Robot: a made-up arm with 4 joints.
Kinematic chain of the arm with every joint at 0, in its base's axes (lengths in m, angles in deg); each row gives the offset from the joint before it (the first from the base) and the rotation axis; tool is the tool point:
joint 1: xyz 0 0 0.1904 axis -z
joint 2: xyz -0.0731 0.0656 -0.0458 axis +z
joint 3: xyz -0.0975 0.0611 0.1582 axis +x
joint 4: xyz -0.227 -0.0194 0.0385 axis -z
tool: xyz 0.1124 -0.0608 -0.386
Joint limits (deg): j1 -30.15..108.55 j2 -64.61..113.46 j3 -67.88..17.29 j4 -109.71..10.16
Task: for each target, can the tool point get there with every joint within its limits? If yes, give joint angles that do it. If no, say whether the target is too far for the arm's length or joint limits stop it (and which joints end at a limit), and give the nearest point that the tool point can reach.
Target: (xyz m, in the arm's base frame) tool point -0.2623 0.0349 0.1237
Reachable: yes | joints 72.71 32.61 -57.01 -31.69
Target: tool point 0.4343 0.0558 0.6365
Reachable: no: joint limits stop it (at a limit: joint 2, joint 3, joint 4) | nearest point 0.2882 0.0370 0.2637 | short by 0.401 m
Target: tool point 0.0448 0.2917 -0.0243
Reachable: yes | joints 76.92 -29.11 -15.80 -25.14
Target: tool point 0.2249 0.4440 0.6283
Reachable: no: joint limits stop it (at a limit: joint 2, joint 3, joint 4) | nearest point 0.2082 0.4110 0.2637 | short by 0.366 m
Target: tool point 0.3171 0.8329 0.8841
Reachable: no: too far | nearest point 0.1639 0.4306 0.2637 | short by 0.755 m
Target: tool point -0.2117 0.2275 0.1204
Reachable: yes | joints 91.40 12.70 -47.48 -4.51
